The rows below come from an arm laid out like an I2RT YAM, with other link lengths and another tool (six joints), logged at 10 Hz.
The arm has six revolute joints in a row. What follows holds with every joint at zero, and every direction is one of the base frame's.
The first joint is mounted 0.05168 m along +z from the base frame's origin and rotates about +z.
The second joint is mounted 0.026 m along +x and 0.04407 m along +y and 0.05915 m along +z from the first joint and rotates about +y.
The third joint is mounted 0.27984 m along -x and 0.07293 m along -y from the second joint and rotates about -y.
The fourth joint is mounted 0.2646 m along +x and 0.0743 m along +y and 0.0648 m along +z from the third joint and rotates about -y.
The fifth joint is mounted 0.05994 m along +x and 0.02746 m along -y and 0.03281 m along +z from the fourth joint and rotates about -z.
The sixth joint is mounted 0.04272 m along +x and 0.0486 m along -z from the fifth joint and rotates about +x.
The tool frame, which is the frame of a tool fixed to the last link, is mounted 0.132 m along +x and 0.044 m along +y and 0.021 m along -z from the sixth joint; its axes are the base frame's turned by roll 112.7, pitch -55 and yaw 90 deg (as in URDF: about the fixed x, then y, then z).
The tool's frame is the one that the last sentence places.
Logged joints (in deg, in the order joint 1, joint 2, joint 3, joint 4, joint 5, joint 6), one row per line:
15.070, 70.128, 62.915, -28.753, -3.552, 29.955
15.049, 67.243, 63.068, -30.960, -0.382, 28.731
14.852, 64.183, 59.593, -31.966, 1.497, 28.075
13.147, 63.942, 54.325, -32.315, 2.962, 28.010
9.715, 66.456, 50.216, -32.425, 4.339, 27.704
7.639, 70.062, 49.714, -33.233, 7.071, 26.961
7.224, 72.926, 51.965, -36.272, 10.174, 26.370
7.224, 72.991, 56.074, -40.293, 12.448, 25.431
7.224, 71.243, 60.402, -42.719, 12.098, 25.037
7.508, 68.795, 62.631, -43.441, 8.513, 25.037
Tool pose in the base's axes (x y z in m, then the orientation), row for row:
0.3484, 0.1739, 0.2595, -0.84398, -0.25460, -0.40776, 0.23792
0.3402, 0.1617, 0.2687, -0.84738, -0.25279, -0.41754, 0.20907
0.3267, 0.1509, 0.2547, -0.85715, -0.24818, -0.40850, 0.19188
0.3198, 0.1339, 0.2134, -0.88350, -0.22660, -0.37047, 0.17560
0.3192, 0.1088, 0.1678, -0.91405, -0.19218, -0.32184, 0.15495
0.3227, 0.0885, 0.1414, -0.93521, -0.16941, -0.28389, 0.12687
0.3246, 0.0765, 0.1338, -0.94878, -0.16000, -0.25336, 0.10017
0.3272, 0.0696, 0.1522, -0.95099, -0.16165, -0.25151, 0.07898
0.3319, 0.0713, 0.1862, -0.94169, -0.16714, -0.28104, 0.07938
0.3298, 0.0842, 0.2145, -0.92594, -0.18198, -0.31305, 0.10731
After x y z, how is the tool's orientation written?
As a quaternion, x y z w.
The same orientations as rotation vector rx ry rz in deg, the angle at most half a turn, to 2 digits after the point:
-132.49, -39.97, -64.01
-135.06, -40.29, -66.55
-137.89, -39.92, -65.71
-143.39, -36.78, -60.13
-150.04, -31.55, -52.83
-155.96, -28.25, -47.34
-160.68, -27.10, -42.91
-163.07, -27.72, -43.13
-161.44, -28.65, -48.18
-156.16, -30.69, -52.80

